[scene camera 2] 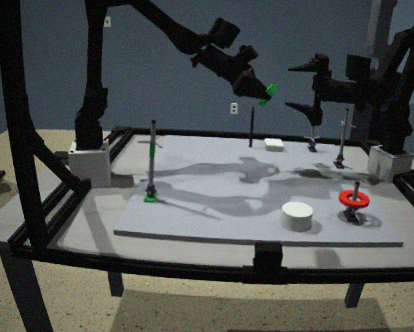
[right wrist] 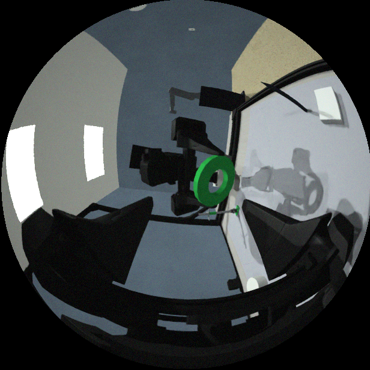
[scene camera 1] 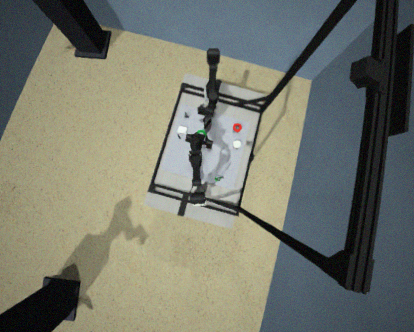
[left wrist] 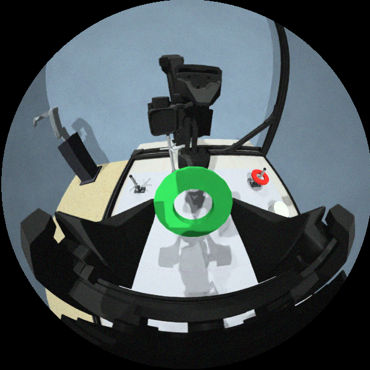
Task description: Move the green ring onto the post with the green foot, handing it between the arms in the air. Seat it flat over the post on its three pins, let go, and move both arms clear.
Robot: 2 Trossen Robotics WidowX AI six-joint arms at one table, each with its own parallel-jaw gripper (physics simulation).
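Places are measured from the left arm's base along level axes (x up, y right, z ahead), in centimetres.
Where they show: left gripper, fingertip midpoint: (scene camera 2: 269,95) (scene camera 1: 201,133); right gripper, fingertip midpoint: (scene camera 2: 286,86) (scene camera 1: 204,127); left arm's base, link origin: (scene camera 2: 89,145); right arm's base, link origin: (scene camera 2: 392,150).
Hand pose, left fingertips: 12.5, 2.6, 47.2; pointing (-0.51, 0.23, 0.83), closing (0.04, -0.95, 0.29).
Each offset is from my left fingertips to the centre of the thing, as dx, dy, dz. "spot": to the spot under its first point.
The green ring @(+0.2, -0.1, -0.4) (scene camera 1: 201,132) (scene camera 2: 271,93) (left wrist: 165,200) (right wrist: 202,182) is tilted in the air, high above the board. My left gripper (scene camera 2: 268,96) (left wrist: 192,203) is shut on it, with a finger at each side of the ring. My right gripper (scene camera 2: 287,86) is open and empty; in scene camera 2 its fingers point at the ring from the right, a short gap away. The post with the green foot @(spot: -14.8, +12.5, -31.8) (scene camera 1: 218,178) (scene camera 2: 152,167) (right wrist: 226,212) stands upright at the board's left in scene camera 2, with thin pins near its top and a green band below them.
A red ring @(-16.3, +29.7, +10.3) (scene camera 1: 237,124) (scene camera 2: 345,203) is around a short post at the right in scene camera 2. A white cylinder @(-19.2, +29.1, -3.6) (scene camera 1: 237,144) (scene camera 2: 296,218) stands near it. A white block @(-20.0, -16.3, +9.8) (scene camera 1: 182,131) (scene camera 2: 273,145), a black rod @(-14.0, -18.4, +2.5) (scene camera 2: 251,127) and a tall grey post (scene camera 2: 344,142) stand farther back.
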